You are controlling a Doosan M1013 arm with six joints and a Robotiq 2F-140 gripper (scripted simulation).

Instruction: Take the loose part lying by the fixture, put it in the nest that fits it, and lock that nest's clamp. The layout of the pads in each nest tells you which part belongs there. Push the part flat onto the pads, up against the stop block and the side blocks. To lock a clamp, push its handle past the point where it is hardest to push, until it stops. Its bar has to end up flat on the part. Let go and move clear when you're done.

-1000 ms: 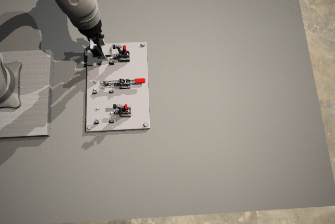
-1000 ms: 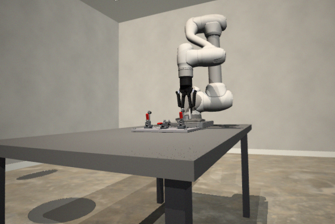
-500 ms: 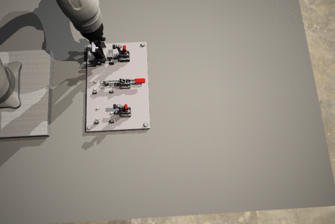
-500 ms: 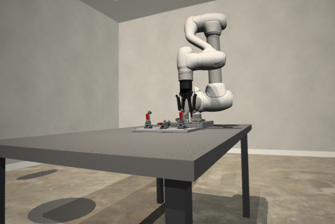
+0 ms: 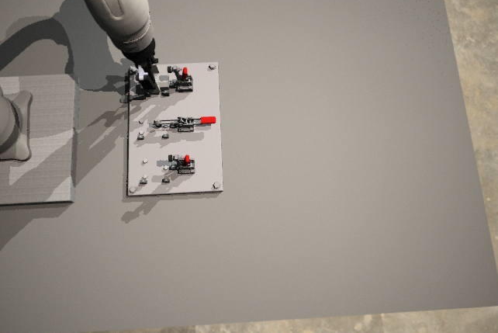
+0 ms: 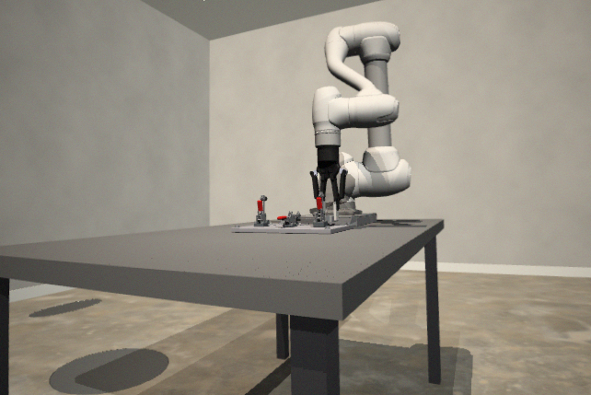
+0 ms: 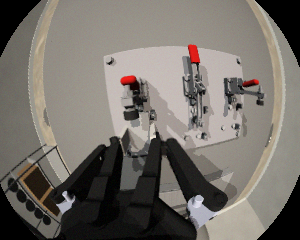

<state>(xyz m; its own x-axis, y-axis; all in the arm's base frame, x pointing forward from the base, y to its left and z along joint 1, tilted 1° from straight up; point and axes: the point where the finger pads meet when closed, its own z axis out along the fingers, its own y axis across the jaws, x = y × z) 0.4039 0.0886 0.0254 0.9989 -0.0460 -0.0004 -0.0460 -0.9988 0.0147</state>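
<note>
The flat grey part is 3 cm below my hand. From my hand the other things lie so: toggle clamp (6 cm ahead, 23 cm to the right); then light grey fixture plate (4 cm ahead, 12 cm to the right, 6 cm below).
</note>
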